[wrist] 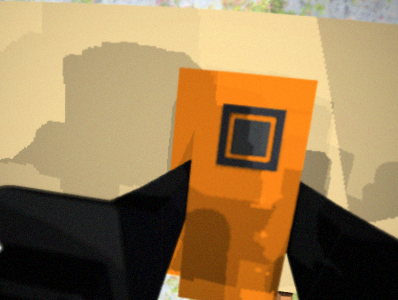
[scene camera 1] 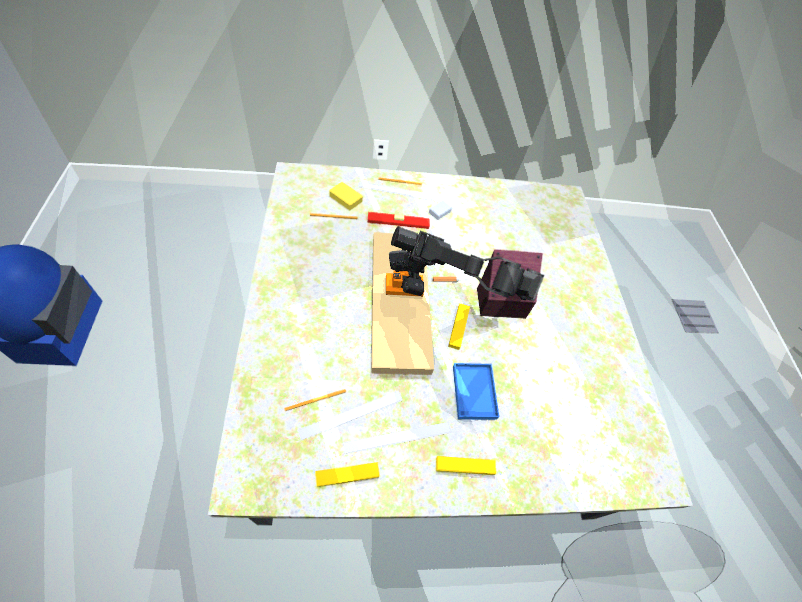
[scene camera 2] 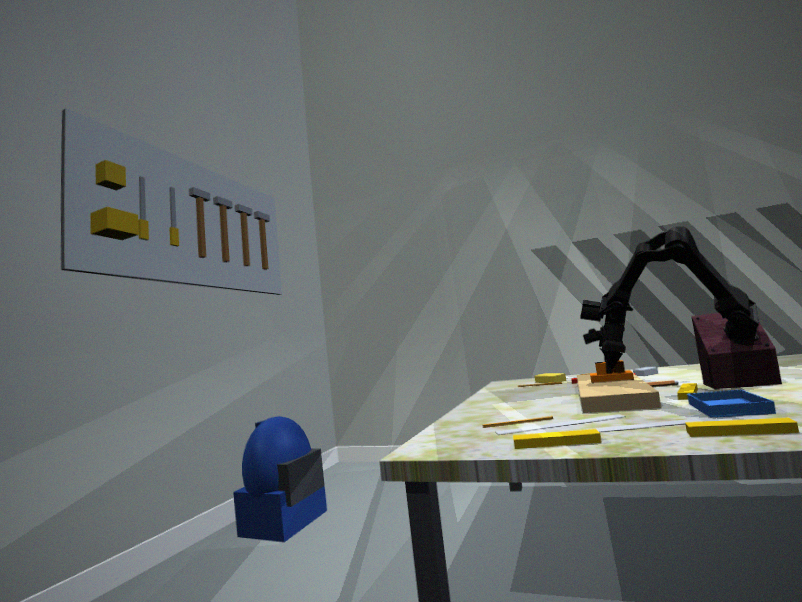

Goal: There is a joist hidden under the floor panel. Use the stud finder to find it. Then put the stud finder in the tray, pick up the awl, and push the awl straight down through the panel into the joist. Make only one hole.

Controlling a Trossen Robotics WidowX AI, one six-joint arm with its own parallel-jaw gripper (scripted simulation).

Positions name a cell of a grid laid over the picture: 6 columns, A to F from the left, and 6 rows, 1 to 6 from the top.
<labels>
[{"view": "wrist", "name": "my gripper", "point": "D4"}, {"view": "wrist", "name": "orange stud finder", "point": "D5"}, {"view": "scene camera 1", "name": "my gripper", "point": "D3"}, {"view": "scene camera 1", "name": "yellow bar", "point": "C5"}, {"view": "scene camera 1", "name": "yellow bar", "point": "D5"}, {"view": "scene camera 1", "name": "blue tray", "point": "D4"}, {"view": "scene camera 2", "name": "my gripper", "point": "E4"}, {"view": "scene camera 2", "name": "yellow bar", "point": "E5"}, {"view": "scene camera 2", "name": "yellow bar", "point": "F5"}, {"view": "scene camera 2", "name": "blue tray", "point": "F5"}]
</labels>
